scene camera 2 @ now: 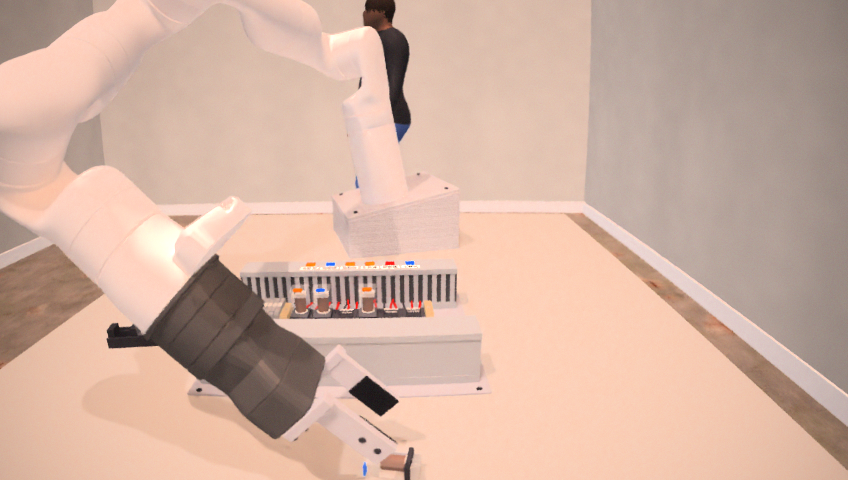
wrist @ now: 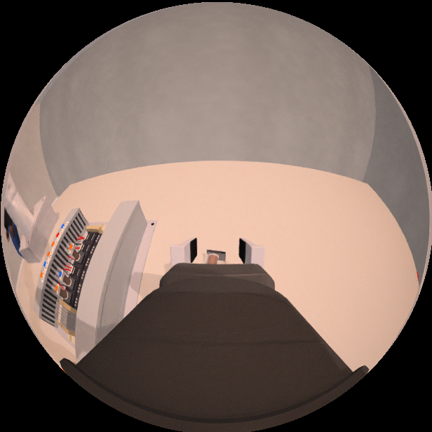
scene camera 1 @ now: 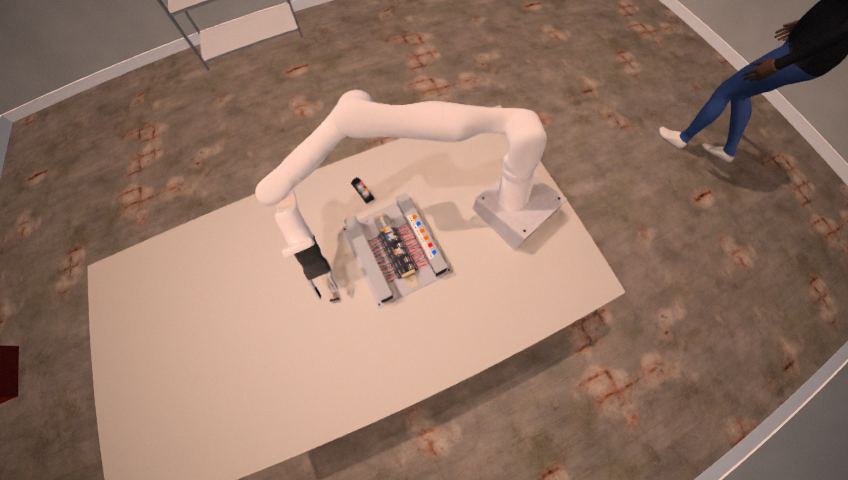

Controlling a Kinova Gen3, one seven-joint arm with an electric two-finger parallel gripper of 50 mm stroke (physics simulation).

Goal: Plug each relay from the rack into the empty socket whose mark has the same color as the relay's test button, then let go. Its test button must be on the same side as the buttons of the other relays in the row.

Labels:
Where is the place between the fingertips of the gripper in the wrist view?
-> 217, 246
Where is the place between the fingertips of the gripper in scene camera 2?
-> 388, 429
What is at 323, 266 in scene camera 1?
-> The gripper.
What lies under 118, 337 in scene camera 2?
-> A black rack.

